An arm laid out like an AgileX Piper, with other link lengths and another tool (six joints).
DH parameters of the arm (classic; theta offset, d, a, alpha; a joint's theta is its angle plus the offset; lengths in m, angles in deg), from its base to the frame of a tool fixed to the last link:
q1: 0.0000 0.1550 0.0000 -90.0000
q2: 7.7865 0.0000 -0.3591 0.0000
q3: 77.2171 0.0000 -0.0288 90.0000
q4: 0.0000 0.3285 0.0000 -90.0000
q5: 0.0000 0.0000 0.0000 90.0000
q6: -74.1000 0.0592 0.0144 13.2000
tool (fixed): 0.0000 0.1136 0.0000 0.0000
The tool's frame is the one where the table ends.
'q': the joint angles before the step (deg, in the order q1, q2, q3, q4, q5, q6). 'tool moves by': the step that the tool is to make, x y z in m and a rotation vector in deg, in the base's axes. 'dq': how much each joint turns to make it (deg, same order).
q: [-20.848, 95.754, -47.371, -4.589, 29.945, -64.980]
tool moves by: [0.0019, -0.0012, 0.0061, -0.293, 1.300, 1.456]
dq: [-0.051, -0.066, -1.576, -0.190, 2.694, -1.605]
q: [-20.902, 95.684, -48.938, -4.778, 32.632, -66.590]
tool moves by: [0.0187, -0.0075, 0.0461, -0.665, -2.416, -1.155]
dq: [0.084, -2.015, -6.258, 0.424, 5.827, 0.642]
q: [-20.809, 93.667, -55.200, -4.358, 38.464, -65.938]
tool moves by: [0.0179, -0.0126, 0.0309, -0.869, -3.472, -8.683]
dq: [0.938, -0.062, -4.899, -4.195, 2.297, 12.301]
